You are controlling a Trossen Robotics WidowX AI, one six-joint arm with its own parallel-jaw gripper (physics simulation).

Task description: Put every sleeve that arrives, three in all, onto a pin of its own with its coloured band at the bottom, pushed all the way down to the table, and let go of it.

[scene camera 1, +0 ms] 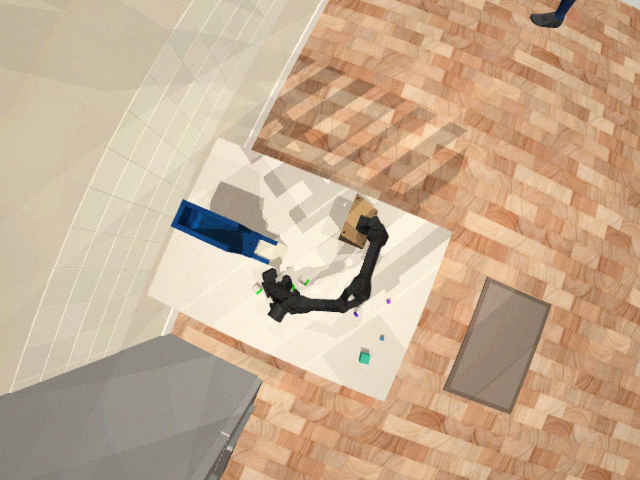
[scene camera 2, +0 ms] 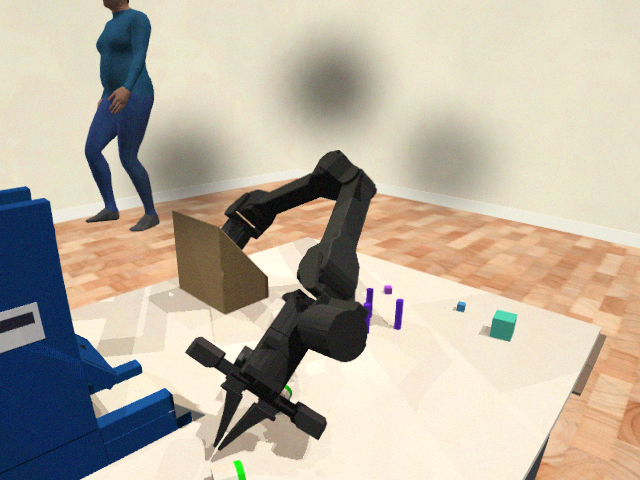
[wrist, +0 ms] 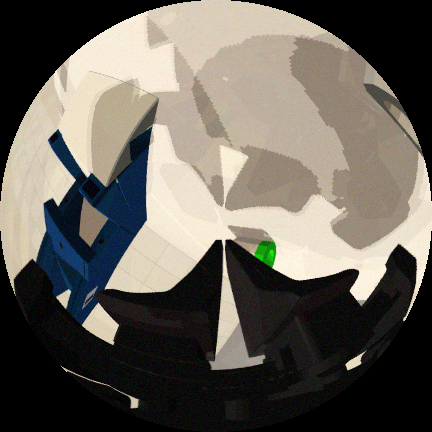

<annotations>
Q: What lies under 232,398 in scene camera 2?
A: The gripper.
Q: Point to a blue chute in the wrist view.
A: At 80,248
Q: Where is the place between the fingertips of the gripper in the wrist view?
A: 222,244
</annotations>
